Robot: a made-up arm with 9 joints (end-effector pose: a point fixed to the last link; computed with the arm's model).
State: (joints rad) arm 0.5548 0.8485 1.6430 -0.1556 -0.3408 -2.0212 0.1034 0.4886 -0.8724
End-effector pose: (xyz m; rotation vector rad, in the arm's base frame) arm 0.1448 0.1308 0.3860 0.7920 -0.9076 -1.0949
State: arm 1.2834 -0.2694 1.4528 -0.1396 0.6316 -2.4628 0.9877 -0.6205 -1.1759
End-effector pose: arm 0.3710 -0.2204 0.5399 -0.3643 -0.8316 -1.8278
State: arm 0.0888 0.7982 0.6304 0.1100 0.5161 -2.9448 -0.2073 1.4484 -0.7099
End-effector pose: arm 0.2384 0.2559 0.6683 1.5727 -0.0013 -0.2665
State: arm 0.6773 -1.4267 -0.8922 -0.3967 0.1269 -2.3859 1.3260 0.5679 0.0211
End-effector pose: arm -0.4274 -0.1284 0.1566 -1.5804 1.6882 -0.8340
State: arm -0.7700 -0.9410 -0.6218 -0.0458 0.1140 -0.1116 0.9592 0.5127 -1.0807
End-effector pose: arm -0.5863 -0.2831 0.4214 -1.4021 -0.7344 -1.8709
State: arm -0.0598 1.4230 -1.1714 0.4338 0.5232 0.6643 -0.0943 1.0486 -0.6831
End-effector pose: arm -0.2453 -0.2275 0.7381 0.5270 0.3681 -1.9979
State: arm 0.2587 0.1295 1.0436 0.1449 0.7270 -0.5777 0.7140 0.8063 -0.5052
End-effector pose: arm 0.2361 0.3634 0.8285 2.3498 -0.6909 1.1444
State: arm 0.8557 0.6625 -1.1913 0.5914 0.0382 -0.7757 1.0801 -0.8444 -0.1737
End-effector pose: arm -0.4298 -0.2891 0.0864 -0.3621 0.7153 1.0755
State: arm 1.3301 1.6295 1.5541 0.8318 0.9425 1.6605 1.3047 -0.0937 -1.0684
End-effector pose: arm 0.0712 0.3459 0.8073 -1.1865 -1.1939 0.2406
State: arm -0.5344 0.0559 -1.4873 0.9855 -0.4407 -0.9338 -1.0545 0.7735 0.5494
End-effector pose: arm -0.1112 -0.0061 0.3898 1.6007 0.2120 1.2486
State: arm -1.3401 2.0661 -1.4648 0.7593 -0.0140 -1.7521 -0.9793 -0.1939 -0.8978
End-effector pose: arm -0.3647 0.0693 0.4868 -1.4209 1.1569 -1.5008
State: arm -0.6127 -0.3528 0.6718 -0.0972 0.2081 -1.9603 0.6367 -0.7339 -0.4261
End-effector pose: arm -0.1185 0.3352 0.7418 0.2713 -2.7381 -0.1571
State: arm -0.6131 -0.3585 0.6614 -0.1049 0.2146 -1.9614 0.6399 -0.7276 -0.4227
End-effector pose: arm -0.1216 0.3373 0.7436 0.2783 -2.7309 -0.1492
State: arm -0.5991 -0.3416 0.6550 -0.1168 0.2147 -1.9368 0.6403 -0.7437 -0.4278
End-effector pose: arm -0.1126 0.3310 0.7499 0.2828 -2.7325 -0.1841
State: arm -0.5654 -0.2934 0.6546 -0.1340 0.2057 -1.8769 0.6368 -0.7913 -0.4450
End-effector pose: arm -0.0870 0.3124 0.7609 0.2818 -2.7454 -0.2803
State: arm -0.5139 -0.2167 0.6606 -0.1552 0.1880 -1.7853 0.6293 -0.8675 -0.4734
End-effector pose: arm -0.0474 0.2808 0.7723 0.2717 -2.7649 -0.4343
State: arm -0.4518 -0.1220 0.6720 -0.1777 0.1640 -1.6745 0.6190 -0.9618 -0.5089
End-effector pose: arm -0.0010 0.2395 0.7781 0.2481 -2.7825 -0.6265
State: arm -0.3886 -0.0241 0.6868 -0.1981 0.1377 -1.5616 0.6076 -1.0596 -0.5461
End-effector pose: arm 0.0432 0.1955 0.7751 0.2112 -2.7923 -0.8263
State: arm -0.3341 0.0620 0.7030 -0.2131 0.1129 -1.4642 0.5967 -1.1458 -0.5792
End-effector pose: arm 0.0783 0.1573 0.7651 0.1673 -2.7938 -1.0003
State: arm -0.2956 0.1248 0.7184 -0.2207 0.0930 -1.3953 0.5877 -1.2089 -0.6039
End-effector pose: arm 0.1012 0.1305 0.7535 0.1275 -2.7923 -1.1239
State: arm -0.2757 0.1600 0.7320 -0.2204 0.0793 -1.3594 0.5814 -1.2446 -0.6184
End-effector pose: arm 0.1125 0.1164 0.7446 0.1002 -2.7934 -1.1891
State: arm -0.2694 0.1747 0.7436 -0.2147 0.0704 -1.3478 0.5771 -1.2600 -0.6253
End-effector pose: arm 0.1159 0.1114 0.7393 0.0849 -2.7984 -1.2122
